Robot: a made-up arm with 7 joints. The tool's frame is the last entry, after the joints.
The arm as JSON. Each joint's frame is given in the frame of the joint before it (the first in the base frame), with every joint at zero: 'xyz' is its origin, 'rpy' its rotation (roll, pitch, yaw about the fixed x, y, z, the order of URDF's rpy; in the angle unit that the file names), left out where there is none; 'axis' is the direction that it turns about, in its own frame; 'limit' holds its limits. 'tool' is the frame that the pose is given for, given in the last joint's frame.
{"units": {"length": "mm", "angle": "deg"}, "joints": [
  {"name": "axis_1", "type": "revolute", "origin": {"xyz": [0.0, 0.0, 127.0]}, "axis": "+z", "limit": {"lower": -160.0, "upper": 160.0}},
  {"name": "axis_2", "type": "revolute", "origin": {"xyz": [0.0, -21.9, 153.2]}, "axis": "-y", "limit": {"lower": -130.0, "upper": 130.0}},
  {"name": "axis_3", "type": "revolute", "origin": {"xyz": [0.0, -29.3, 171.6]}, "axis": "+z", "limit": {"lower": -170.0, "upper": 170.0}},
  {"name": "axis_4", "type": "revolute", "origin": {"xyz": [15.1, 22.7, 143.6]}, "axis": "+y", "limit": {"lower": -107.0, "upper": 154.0}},
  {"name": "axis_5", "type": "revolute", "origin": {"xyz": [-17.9, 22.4, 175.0]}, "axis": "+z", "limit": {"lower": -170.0, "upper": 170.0}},
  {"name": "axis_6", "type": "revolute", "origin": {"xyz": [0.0, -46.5, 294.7]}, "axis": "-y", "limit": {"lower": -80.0, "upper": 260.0}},
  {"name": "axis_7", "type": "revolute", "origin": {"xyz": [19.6, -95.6, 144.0]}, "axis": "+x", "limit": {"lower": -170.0, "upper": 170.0}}
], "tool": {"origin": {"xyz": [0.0, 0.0, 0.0], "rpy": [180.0, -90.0, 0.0]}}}
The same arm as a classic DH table. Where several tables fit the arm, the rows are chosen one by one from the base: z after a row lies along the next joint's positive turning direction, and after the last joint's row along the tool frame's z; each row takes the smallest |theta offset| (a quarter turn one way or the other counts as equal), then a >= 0, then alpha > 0; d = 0 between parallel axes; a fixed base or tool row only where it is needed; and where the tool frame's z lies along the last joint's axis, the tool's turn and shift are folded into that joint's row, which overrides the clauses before.
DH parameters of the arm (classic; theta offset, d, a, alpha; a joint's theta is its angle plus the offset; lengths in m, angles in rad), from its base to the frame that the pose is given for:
axis_1: 0 0.2802 0 1.5708
axis_2: 0 0.0512 0 -1.5708
axis_3: 0 0.3152 0.0151 -1.5708
axis_4: 0 0.0451 -0.0179 1.5708
axis_5: 0 0.4697 0 1.5708
axis_6: 1.5708 0.1421 0.144 1.5708
axis_7: 0 0.0196 0 0
Joint limits (rad, base to tool): -2.7925..2.7925 -2.2689..2.2689 -2.9671..2.9671 -1.8675..2.6878 -2.9671..2.9671 -1.3963..4.5379 -2.9671..2.9671

